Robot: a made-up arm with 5 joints.
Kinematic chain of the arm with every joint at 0, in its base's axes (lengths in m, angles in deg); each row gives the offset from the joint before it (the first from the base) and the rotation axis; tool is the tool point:
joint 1: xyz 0 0 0.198 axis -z
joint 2: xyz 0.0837 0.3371 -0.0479 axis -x
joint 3: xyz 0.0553 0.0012 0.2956 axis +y
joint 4: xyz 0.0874 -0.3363 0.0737 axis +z
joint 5: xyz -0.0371 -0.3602 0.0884 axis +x
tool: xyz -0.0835 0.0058 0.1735
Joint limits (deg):
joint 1: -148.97..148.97
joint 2: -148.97..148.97
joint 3: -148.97..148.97
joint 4: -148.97..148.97
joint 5: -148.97..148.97
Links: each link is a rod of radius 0.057 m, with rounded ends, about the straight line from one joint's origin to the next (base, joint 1, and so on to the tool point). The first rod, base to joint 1, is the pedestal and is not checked.
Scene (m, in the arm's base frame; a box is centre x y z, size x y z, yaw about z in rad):
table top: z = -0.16
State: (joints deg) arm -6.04 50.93 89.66 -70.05 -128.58
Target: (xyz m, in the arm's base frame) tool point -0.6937 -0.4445 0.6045
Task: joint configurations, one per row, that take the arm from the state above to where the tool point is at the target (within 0.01 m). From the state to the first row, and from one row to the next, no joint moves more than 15 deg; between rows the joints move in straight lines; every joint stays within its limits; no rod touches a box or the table.
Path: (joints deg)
1: -19.86 55.18 88.44 -67.21 -130.85
2: -33.68 59.43 87.21 -64.36 -133.11
3: -47.50 63.68 85.99 -61.52 -135.38
4: -61.32 67.93 84.76 -58.67 -137.64
5: -75.14 72.18 83.54 -55.83 -139.91
6: -88.96 76.43 82.31 -52.98 -142.17
7: -102.78 80.68 81.09 -50.14 -144.44
8: -116.61 84.93 79.87 -47.29 -146.70
9: -130.43 89.18 78.64 -44.45 -148.97

